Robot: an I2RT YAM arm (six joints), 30 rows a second.
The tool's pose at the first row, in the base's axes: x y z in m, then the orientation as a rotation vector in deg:
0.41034 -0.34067 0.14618 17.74 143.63 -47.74
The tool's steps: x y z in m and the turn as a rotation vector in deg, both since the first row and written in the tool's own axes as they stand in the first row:
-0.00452 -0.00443 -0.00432 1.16 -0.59 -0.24
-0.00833 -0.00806 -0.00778 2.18 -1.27 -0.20
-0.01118 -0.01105 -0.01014 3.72 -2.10 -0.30
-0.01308 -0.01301 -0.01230 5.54 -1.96 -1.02
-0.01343 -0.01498 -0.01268 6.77 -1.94 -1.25
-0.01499 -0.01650 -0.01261 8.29 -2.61 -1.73
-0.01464 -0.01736 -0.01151 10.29 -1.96 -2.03
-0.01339 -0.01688 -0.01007 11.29 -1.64 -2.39
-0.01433 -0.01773 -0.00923 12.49 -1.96 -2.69
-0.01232 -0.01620 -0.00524 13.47 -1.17 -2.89
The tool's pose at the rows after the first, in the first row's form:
0.41108 -0.34181 0.15372 17.54 142.76 -49.29
0.41181 -0.34279 0.15990 17.60 141.76 -50.53
0.41234 -0.34389 0.16450 17.58 140.45 -52.46
0.41249 -0.34423 0.16796 17.37 140.12 -55.05
0.41196 -0.34558 0.16939 17.50 139.73 -56.69
0.41279 -0.34692 0.17090 17.08 138.64 -58.72
0.41259 -0.34825 0.17038 17.67 138.47 -61.41
0.41221 -0.34867 0.16850 17.71 138.43 -62.84
0.41303 -0.34991 0.16881 17.57 137.68 -64.42
0.41331 -0.35102 0.16423 18.03 138.01 -65.82

